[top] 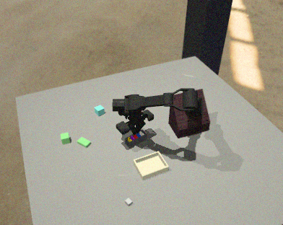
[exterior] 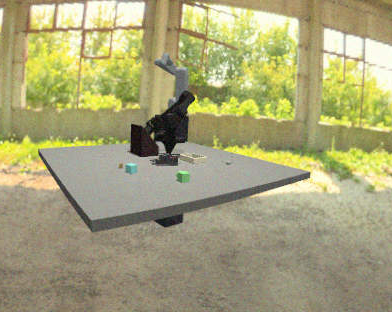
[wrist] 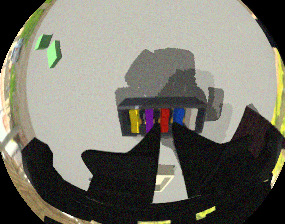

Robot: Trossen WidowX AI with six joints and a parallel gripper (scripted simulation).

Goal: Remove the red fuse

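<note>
The red fuse is 3 cm below my gripper tip. The rest, counted from my gripper tip: cyan cube: 29 cm to the right, 8 cm ahead, 3 cm below; tray: 18 cm to the left, 5 cm below, 1 cm ahead; orange peg: 29 cm to the right, 4 cm below, 2 cm behind.
</note>
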